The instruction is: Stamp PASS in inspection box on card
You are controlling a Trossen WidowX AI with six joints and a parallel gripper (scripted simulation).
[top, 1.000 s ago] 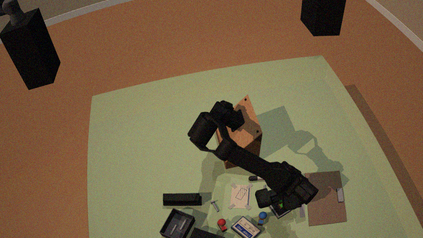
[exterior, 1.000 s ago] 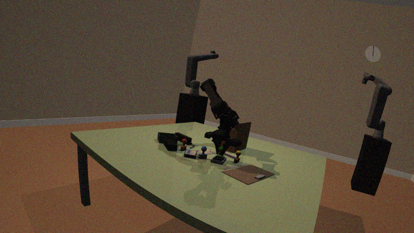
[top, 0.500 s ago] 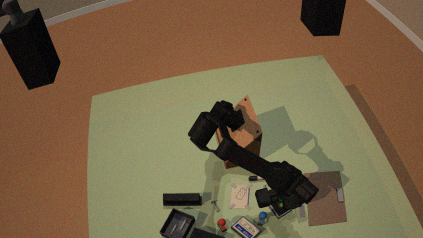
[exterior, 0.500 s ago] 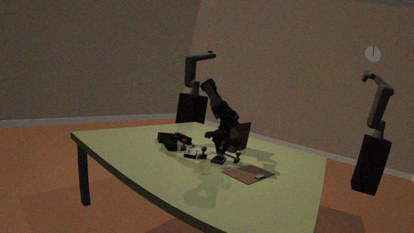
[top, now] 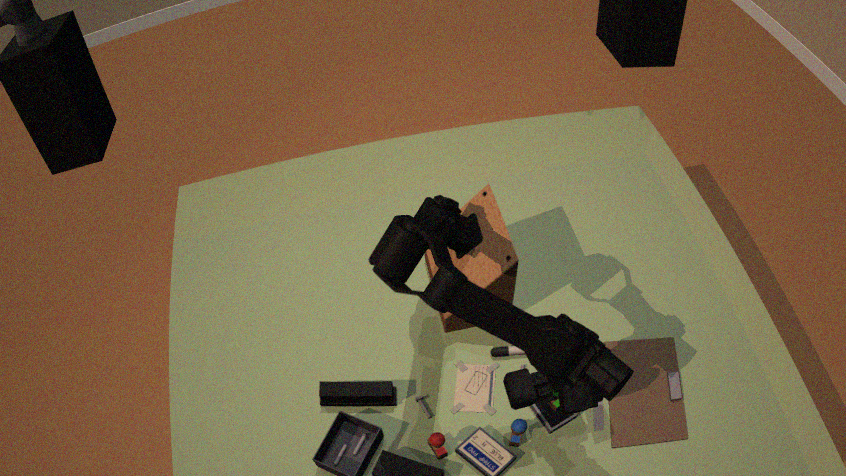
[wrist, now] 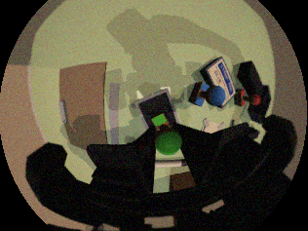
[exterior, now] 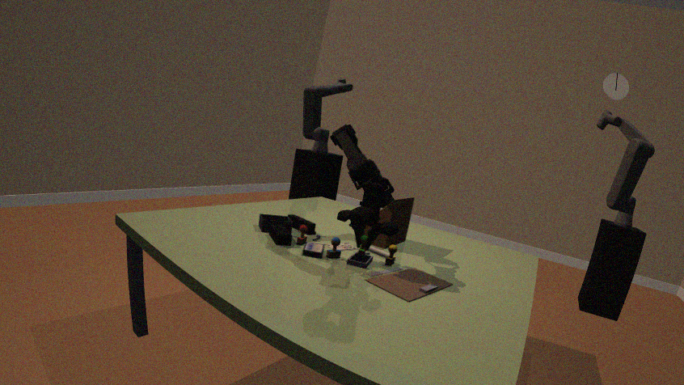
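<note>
My gripper tip is 40 mm above the dark ink pad. The rest, counted from my gripper tip: yellow stamp (80 mm behind, 70 mm to the left, 20 mm below); blue stamp (40 mm ahead, 70 mm to the right, 20 mm below); green-knobbed stamp (right at my gripper tip).
</note>
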